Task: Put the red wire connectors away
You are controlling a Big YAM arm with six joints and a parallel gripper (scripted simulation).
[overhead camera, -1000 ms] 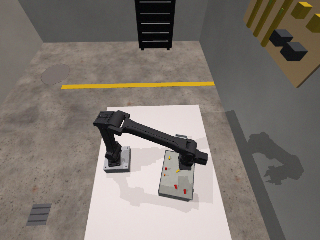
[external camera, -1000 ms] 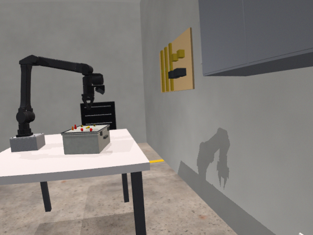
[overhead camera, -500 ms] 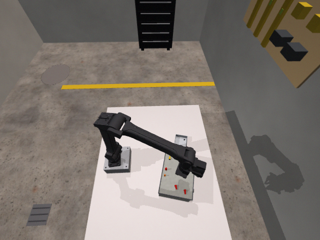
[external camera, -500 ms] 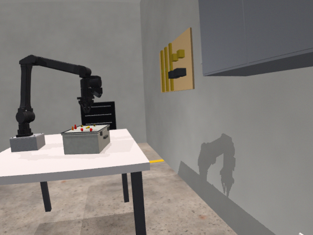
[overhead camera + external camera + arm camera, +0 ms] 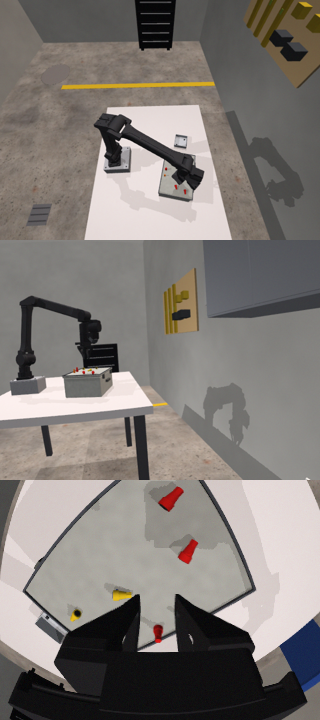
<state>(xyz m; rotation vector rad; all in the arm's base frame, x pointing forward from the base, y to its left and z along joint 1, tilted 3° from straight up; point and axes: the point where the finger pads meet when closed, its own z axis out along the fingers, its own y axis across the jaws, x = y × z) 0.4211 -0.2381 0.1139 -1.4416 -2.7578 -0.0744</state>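
Right now the orange connector is 80 mm behind my hand, 50 mm to the left of it and 80 mm below it. From my hand the other things lie so: grey tool case (10 mm ahead, 50 mm to the left, 120 mm below).
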